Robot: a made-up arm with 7 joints.
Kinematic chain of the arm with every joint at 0, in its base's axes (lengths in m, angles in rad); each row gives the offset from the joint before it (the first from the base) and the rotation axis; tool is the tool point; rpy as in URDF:
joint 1: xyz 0 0 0 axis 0.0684 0.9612 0.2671
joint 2: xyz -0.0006 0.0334 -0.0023 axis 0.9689 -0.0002 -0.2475
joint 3: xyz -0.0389 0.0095 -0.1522 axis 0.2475 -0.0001 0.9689
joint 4: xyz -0.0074 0 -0.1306 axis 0.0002 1 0
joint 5: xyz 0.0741 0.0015 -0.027 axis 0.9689 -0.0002 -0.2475
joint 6: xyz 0.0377 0 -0.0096 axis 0.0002 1 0
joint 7: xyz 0.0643 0 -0.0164 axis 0.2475 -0.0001 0.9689
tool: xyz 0 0 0 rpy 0 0.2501 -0.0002
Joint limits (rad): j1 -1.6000..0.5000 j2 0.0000..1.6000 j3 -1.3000..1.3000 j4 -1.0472..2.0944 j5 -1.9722..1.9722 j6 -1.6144..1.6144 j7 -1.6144..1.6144
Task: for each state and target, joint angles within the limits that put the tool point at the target. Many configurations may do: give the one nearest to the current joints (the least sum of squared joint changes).
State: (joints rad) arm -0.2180 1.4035 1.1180 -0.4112 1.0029 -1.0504 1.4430
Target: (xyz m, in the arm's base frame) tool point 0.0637 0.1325 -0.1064
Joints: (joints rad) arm -0.1252 0.6593 0.6512 -1.0472 0.6394 -1.0813 1.4430
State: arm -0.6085 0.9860 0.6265 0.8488 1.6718 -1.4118 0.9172
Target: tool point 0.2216 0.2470 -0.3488
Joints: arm -0.5727 0.5295 0.5997 1.2684 1.8348 -0.5803 0.9172
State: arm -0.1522 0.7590 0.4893 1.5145 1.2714 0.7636 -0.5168
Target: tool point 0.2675 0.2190 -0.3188
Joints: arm -0.8152 0.3685 0.3770 1.3488 1.3295 0.9098 -0.5168
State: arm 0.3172 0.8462 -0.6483 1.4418 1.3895 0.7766 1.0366
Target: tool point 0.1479 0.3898 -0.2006
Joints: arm -0.2916 1.0619 -0.5998 1.0451 1.5609 1.0747 1.0366
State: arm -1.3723 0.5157 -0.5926 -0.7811 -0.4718 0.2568 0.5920
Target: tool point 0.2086 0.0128 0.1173
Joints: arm -1.6000 0.7206 -0.3355 -0.8448 -0.4557 0.1869 0.5920
